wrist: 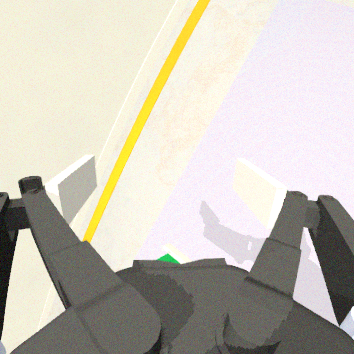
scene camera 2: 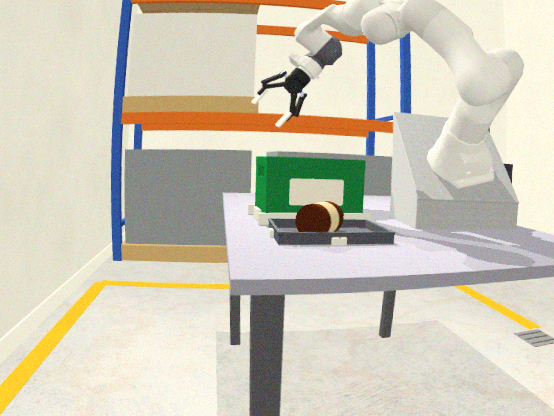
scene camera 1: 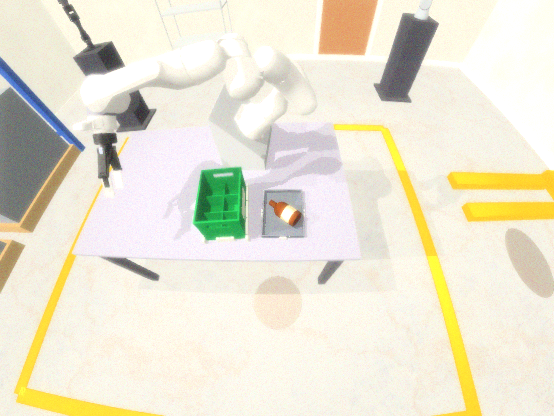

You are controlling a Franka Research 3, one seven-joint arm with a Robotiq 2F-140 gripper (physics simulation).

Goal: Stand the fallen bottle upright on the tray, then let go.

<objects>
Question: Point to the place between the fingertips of my gripper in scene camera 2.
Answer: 265, 115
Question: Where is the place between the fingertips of my gripper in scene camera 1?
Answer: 115, 192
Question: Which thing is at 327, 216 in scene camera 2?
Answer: A brown bottle.
</objects>
